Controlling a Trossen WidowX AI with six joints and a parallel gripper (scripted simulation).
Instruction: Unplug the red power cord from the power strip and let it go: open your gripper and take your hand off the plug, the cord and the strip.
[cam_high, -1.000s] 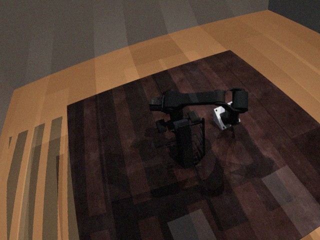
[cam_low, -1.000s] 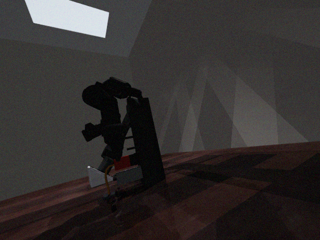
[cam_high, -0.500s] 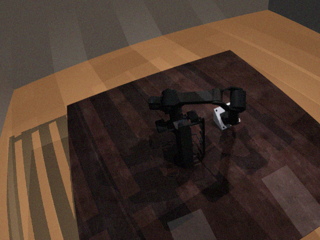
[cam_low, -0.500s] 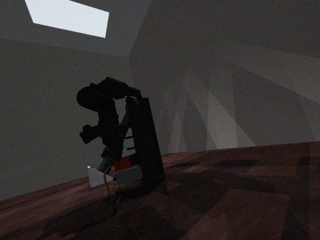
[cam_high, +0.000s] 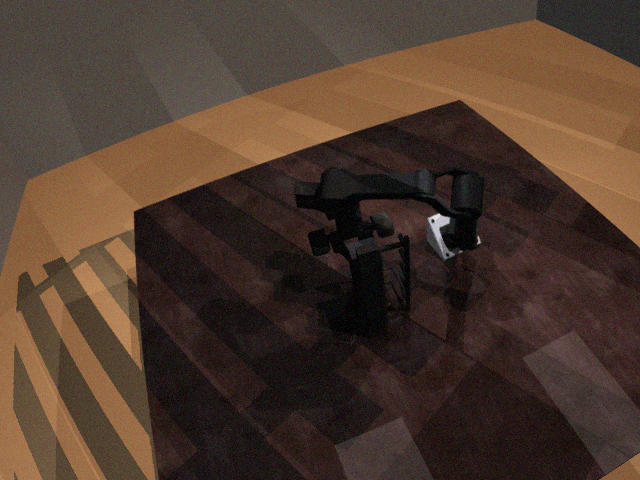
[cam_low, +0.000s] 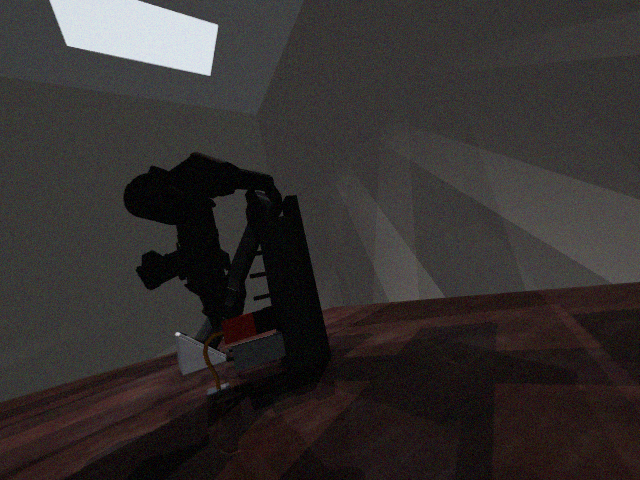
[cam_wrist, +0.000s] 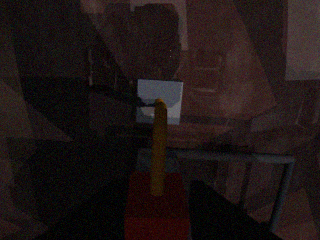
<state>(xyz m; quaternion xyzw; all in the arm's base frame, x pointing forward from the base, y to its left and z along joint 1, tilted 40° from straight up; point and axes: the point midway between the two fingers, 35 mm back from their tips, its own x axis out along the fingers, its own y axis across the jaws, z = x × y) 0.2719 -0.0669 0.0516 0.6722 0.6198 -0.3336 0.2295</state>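
The red plug is 5 cm to the left of my gripper tip. From my gripper tip the other things lie so: black stand: 3 cm ahead, 15 cm to the left, 5 cm above.
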